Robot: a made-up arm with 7 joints. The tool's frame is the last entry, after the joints.
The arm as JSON. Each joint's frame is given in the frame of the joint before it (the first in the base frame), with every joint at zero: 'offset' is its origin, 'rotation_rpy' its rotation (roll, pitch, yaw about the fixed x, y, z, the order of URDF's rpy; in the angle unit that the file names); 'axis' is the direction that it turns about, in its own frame. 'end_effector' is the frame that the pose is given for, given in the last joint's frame.
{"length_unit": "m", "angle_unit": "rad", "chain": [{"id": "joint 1", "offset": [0.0, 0.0, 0.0], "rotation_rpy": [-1.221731, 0.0, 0.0], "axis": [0.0, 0.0, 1.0]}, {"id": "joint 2", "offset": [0.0, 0.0, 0.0], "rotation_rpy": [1.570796, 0.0, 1.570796], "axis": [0.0, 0.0, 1.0]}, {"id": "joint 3", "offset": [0.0, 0.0, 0.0], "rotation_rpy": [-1.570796, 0.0, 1.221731], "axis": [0.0, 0.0, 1.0]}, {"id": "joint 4", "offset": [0.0, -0.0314, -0.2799], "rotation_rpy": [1.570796, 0.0, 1.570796], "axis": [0.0, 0.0, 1.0]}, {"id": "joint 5", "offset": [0.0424, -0.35, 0.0], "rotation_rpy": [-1.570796, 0.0, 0.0], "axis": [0.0, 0.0, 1.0]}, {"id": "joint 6", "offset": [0.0, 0.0, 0.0], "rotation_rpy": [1.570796, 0.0, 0.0], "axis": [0.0, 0.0, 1.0]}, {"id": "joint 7", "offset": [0.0, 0.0, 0.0], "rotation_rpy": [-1.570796, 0.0, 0.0], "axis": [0.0, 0.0, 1.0]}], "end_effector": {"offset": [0.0, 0.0, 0.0], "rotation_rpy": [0.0, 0.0, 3.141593]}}
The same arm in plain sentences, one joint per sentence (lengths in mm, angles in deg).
The arm has seven revolute joints in a row. What follows holds with every joint at zero, and every direction is one of the base frame's.
The first joint sits at the same point as the base frame's origin and turns about the direction (0, 0.9397, 0.342).
The second joint sits at the same point as the first joint and turns about +x.
The third joint sits at the same point as the second joint and turns about +z.
The fourth joint sits 31.4 mm along +x and 279.9 mm along -z from the third joint and turns about +y.
The fifth joint sits 42.4 mm along -x and 350 mm along -z from the fourth joint and turns about +z.
The sixth joint sits at the same point as the fifth joint and turns about +y.
The seventh joint sits at the same point as the sixth joint and turns about +z.
The tool frame, which is the frame that the pose is given for, sits at the same point as the seventh joint; its axes are the base frame's turned by roll 0, pitch 0 and yaw 0 deg (as in URDF: about the fixed x, then y, then z).

